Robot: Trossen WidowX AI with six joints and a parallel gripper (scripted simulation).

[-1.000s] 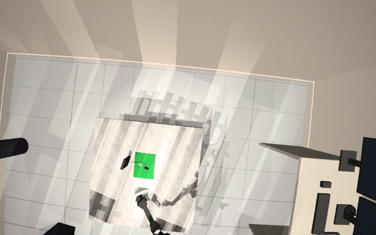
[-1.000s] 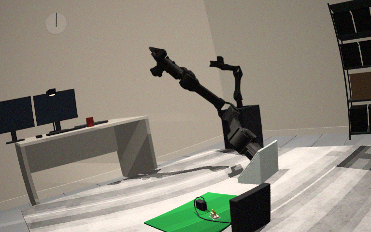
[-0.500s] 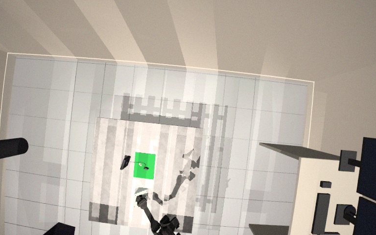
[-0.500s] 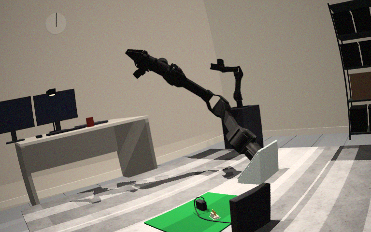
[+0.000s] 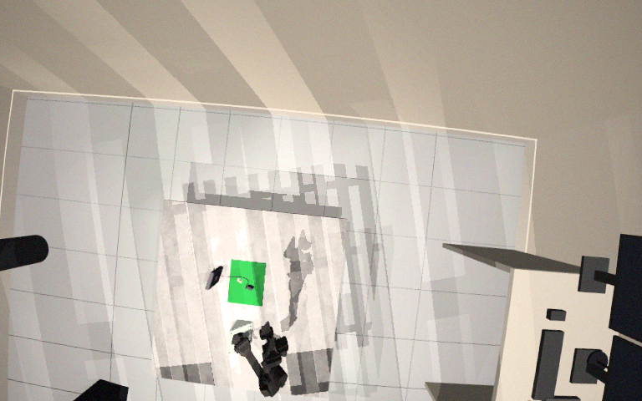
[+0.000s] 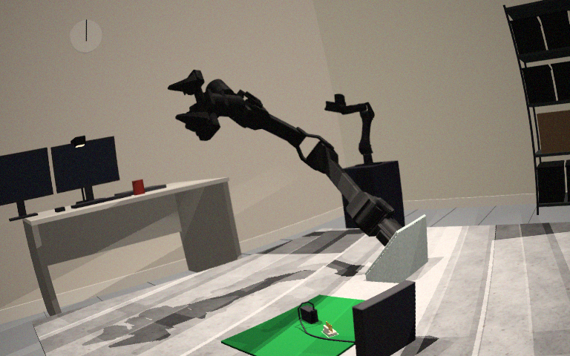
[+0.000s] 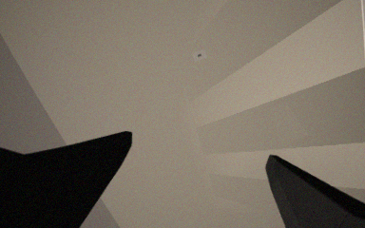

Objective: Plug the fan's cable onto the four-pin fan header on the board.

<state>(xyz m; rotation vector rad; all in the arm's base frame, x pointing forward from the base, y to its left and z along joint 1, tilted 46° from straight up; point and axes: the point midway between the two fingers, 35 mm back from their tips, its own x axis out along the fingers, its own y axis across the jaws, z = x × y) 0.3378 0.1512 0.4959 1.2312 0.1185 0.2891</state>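
Now: the fan plug 490 mm below my gripper tip, 250 mm to the left of it and 100 mm behind it. Also, from my gripper tip: four-pin fan header 510 mm below, 340 mm to the left, 80 mm behind; then fan 480 mm to the left, 450 mm below, 70 mm behind; then green board 530 mm below, 290 mm to the left, 80 mm behind.
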